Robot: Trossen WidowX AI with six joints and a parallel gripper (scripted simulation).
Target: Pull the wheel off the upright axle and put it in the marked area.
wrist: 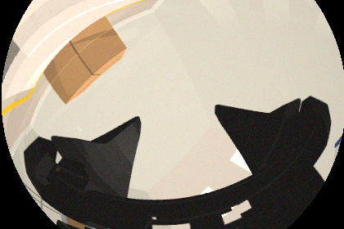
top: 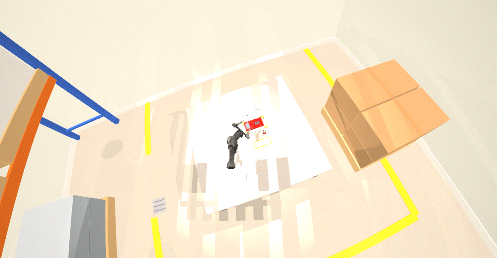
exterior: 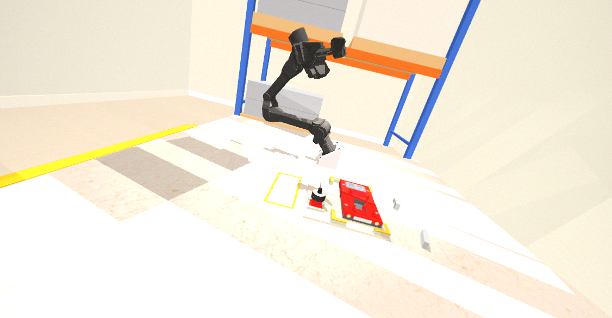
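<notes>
My gripper tip is 410 mm above the wheel, 140 mm short of it and 80 mm to the right of it.
</notes>
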